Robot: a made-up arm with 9 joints.
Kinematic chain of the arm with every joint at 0, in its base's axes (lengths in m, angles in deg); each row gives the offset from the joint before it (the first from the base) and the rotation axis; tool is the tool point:
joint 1: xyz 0 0 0.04 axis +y
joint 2: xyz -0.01 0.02 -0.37 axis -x
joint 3: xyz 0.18 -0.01 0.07 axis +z
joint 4: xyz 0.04 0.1 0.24 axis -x
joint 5: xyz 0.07 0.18 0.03 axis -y
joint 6: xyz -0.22 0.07 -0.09 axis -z
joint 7: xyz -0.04 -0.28 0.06 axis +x
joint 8: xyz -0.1 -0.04 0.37 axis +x
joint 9: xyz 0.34 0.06 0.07 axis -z
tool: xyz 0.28 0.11 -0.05
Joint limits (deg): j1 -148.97..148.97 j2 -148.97..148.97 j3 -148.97..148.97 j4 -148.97..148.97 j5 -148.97..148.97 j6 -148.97..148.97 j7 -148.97..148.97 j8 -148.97..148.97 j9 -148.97..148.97
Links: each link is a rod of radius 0.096 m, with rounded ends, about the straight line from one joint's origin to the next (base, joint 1, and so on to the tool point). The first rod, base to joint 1, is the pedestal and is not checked.
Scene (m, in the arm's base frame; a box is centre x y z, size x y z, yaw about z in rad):
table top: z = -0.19
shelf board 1: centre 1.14 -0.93 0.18 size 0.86 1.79 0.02 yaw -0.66
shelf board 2: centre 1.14 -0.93 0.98 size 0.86 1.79 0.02 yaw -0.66
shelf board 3: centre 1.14 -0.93 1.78 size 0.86 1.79 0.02 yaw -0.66
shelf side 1: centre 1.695 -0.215 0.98 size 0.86 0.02 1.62 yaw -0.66
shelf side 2: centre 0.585 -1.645 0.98 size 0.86 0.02 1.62 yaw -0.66
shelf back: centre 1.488 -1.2 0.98 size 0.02 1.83 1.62 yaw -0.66
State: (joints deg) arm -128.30 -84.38 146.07 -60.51 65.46 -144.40 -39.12 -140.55 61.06
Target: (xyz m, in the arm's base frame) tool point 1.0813 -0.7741 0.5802
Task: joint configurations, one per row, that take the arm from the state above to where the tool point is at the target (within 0.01 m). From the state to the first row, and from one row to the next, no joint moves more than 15 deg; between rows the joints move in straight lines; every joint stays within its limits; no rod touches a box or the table.
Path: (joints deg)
1: -118.92 -90.30 146.98 -64.14 67.00 -142.23 -25.49 -140.22 49.29
2: -109.54 -96.23 147.88 -67.76 68.54 -140.06 -11.86 -139.88 37.52

